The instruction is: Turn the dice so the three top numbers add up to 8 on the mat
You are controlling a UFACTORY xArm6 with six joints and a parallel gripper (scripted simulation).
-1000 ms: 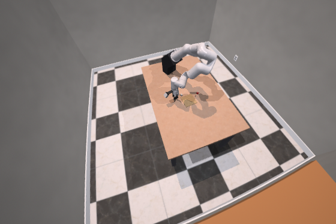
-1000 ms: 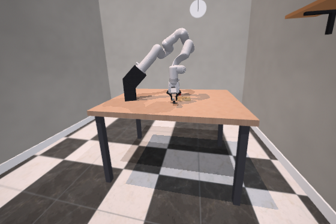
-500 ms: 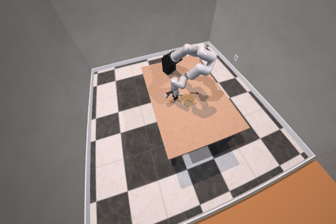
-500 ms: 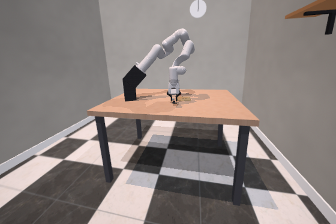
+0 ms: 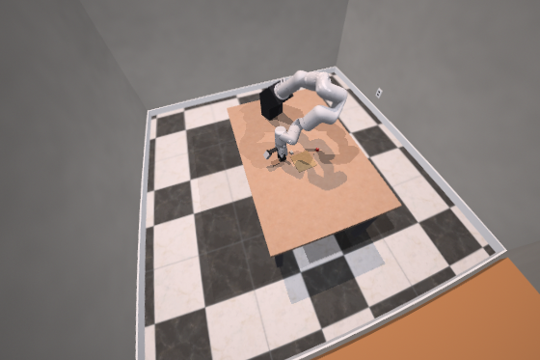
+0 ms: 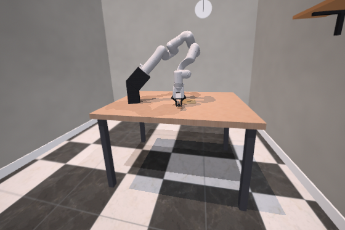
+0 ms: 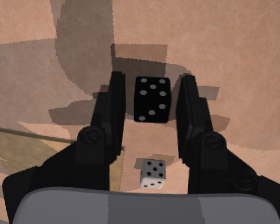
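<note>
Now: the tan mat 150 mm to the left of my hand, 40 mm ahead of it and 20 mm below it. Round my hand: white die 80 mm to the left, 40 mm behind, 10 mm below; red die 270 mm to the left, 40 mm behind, 10 mm below.
</note>
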